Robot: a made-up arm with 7 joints.
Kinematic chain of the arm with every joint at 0, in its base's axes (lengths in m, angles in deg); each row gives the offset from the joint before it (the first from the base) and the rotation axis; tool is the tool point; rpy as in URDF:
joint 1: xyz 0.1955 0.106 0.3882 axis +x
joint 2: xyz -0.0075 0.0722 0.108 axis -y
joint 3: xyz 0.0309 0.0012 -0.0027 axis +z
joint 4: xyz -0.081 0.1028 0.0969 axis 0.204 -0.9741 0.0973
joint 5: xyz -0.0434 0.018 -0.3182 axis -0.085 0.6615 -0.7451
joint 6: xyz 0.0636 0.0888 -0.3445 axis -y
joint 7: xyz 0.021 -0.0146 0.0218 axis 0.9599 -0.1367 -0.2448
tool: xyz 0.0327 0.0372 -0.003 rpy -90 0 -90
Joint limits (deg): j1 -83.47..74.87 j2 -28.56..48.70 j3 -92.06..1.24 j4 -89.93..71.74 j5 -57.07..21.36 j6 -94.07..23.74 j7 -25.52..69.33
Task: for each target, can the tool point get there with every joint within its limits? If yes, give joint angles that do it. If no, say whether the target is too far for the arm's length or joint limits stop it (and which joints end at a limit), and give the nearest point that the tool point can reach.
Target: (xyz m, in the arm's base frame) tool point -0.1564 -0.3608 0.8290
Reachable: no: joint limits stop it (at a limit: joint 1, joint 2, joint 4, joint 5, joint 6, joint 7) | nearest point -0.3212 -0.2497 0.8399 | short by 0.199 m
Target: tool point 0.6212 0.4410 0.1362
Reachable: yes | joints -9.85 34.97 -20.79 -3.08 -42.75 -36.33 17.91
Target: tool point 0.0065 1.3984 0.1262
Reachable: no: too far | nearest point 0.0611 1.0074 0.2055 | short by 0.403 m
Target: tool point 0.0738 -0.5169 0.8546
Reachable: no: joint limits stop it (at a limit: joint 1, joint 2, joint 3, joint 5, joint 6, joint 7) | nearest point 0.2399 -0.3657 0.6642 | short by 0.294 m
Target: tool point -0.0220 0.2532 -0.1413
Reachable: yes | joints -24.97 -12.53 -29.98 -21.81 -1.10 -14.01 -9.05
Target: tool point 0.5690 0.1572 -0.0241
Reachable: yes | joints 0.41 -1.62 -67.22 9.85 -29.82 -70.67 29.45
